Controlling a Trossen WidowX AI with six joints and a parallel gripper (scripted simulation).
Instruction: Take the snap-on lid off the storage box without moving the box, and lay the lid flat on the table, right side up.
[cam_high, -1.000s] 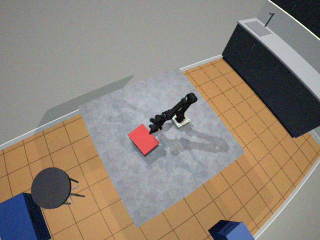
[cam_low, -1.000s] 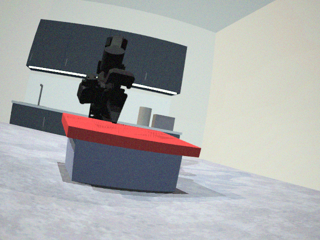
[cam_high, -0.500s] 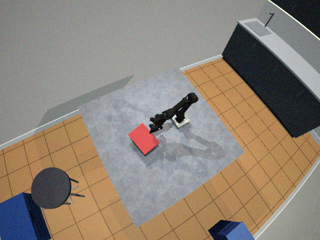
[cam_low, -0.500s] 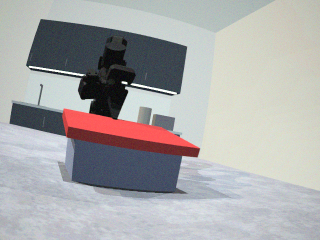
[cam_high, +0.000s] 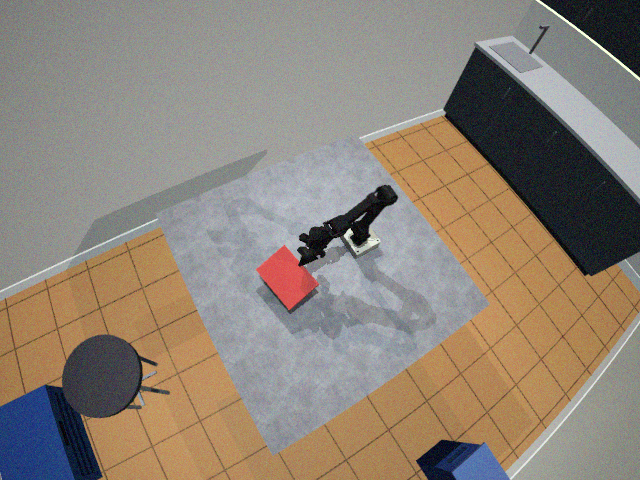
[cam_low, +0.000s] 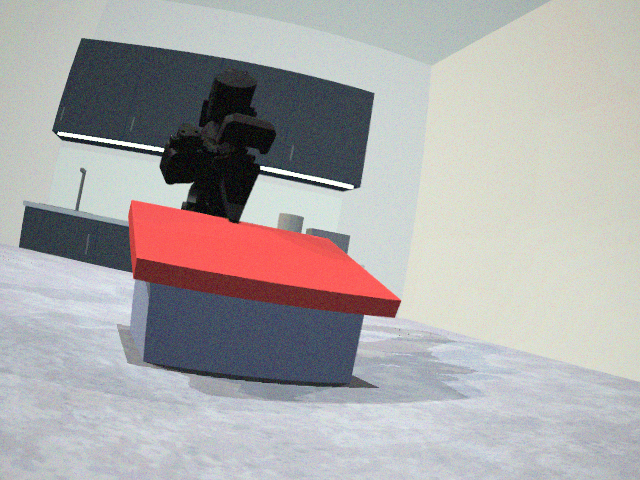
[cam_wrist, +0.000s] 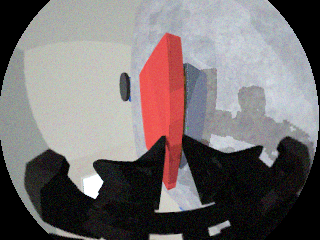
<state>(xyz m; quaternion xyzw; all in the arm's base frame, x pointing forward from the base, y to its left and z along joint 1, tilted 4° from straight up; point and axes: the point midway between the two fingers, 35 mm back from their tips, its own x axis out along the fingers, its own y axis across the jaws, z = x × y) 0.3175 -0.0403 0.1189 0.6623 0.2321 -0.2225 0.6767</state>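
Now: gripper tip 8 cm short of the red lid and 2 cm above it. The rest, counted from my gripper tip: blue-grey storage box: 7 cm ahead, 8 cm below.
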